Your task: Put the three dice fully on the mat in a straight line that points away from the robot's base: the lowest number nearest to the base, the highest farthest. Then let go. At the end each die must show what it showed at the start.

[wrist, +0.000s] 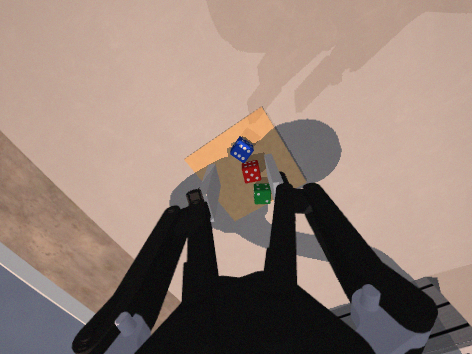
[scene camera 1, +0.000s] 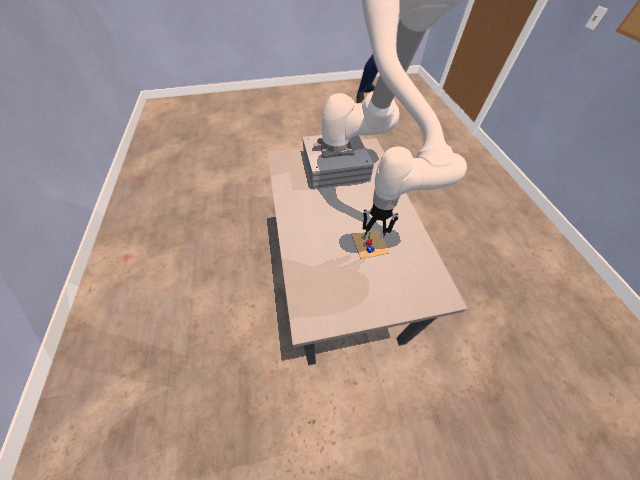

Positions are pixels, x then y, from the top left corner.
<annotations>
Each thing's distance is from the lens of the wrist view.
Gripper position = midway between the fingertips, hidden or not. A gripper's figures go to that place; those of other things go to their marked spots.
my gripper [wrist: 241, 170]: 23 cm
orange mat [wrist: 237, 197]: 35 cm
</annotations>
